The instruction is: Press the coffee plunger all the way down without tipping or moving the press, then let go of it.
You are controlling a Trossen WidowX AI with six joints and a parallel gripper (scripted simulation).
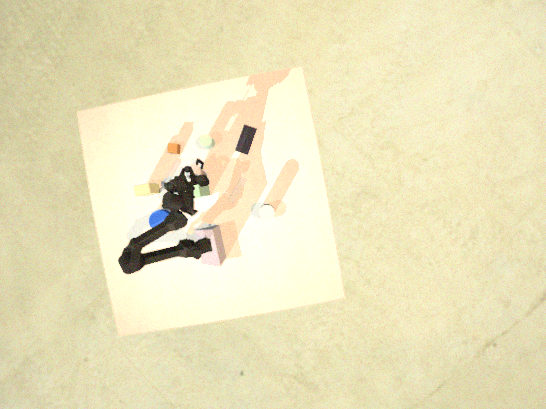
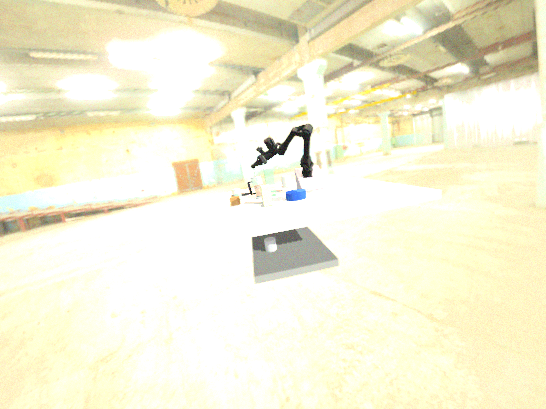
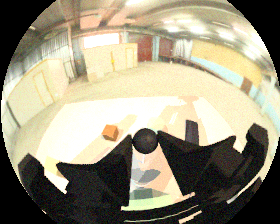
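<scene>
My gripper tip is now 11 cm past the pale green block and 13 cm above it. Also, from my gripper tip: yellow block (6 cm behind, 29 cm to the left, 17 cm below); then dark box (13 cm ahead, 26 cm to the right, 22 cm below); then orange cube (14 cm ahead, 12 cm to the left, 20 cm below).
</scene>
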